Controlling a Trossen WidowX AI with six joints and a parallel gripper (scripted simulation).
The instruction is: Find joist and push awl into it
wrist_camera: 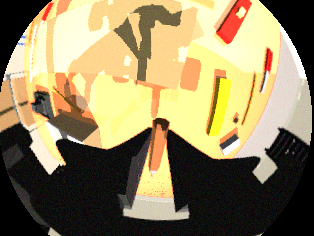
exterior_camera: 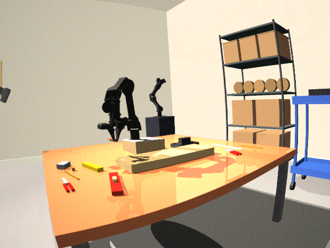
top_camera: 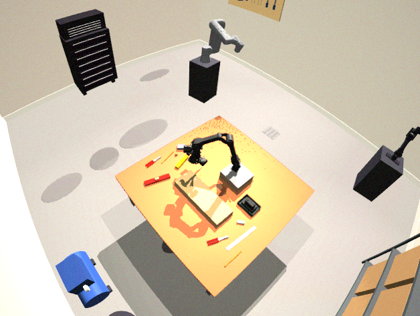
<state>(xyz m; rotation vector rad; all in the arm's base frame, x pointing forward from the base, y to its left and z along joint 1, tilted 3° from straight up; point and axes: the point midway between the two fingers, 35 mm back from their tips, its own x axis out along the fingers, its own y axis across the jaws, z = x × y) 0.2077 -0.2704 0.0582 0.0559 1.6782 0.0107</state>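
Now: the awl 6 cm behind my gripper tip. Round my gripper tip: grey block 29 cm to the right, 12 cm behind, 11 cm below; then red level 30 cm ahead, 19 cm to the right, 10 cm below; then yellow block 16 cm to the right, 11 cm below, 1 cm ahead.
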